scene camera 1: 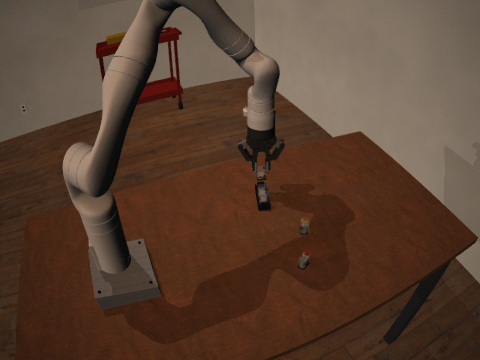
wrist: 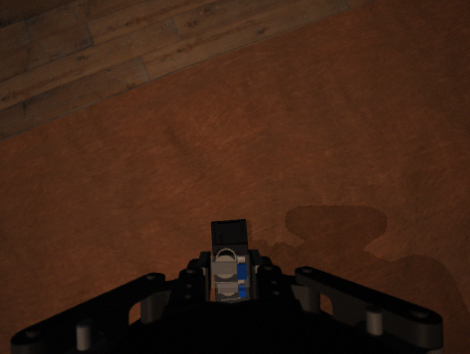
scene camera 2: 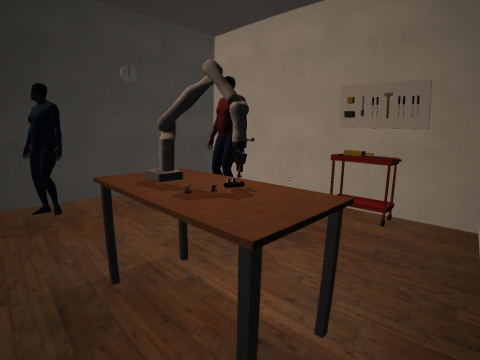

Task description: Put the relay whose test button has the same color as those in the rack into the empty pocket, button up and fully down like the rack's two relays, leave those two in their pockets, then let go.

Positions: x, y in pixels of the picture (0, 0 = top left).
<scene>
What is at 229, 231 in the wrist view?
A black rack.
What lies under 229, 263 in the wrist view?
A blue-button relay.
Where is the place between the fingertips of my gripper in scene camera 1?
At 261, 171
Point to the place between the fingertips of my gripper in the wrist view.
At 229, 264
</scene>
